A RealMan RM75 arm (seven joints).
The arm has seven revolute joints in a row. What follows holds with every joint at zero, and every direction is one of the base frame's.
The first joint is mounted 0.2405 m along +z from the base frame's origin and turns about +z.
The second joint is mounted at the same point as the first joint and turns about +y.
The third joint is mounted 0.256 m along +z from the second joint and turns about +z.
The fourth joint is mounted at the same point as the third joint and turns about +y.
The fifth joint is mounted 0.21 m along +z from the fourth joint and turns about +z.
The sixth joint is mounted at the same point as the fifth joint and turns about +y.
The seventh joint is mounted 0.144 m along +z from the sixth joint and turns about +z.
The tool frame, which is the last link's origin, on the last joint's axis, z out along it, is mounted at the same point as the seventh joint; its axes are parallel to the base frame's.
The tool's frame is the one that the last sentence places.
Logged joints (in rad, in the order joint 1, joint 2, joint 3, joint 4, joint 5, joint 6, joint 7), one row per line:
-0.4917, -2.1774, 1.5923, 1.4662, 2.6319, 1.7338, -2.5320
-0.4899, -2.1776, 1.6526, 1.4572, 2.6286, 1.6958, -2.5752
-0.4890, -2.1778, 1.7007, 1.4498, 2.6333, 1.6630, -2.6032
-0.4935, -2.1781, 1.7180, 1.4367, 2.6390, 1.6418, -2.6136
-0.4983, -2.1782, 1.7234, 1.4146, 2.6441, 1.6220, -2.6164
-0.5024, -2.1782, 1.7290, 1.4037, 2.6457, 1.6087, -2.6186
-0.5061, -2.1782, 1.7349, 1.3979, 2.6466, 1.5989, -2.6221
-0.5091, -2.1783, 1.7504, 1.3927, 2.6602, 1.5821, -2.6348
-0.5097, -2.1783, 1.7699, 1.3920, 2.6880, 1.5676, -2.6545
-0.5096, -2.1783, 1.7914, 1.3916, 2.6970, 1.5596, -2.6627
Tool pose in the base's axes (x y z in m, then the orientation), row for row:
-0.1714, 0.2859, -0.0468, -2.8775, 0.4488, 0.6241
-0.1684, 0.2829, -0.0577, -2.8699, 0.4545, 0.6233
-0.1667, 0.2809, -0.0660, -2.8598, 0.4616, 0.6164
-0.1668, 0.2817, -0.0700, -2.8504, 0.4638, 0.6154
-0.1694, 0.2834, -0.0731, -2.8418, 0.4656, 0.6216
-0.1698, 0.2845, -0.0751, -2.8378, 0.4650, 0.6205
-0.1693, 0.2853, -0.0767, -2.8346, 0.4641, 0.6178
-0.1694, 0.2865, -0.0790, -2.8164, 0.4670, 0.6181
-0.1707, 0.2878, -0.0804, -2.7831, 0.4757, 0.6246
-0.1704, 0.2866, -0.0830, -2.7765, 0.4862, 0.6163
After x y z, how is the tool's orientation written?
As angles about the fixed x, y, z axes (roll, pitch, yaw), in radians.
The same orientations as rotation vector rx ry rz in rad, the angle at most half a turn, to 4 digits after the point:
-2.8208, -0.8165, 0.7573
-2.8144, -0.8094, 0.7669
-2.8069, -0.7916, 0.7781
-2.7988, -0.7839, 0.7828
-2.7902, -0.7873, 0.7879
-2.7869, -0.7834, 0.7875
-2.7846, -0.7777, 0.7863
-2.7685, -0.7664, 0.7936
-2.7384, -0.7532, 0.8126
-2.7340, -0.7343, 0.8266

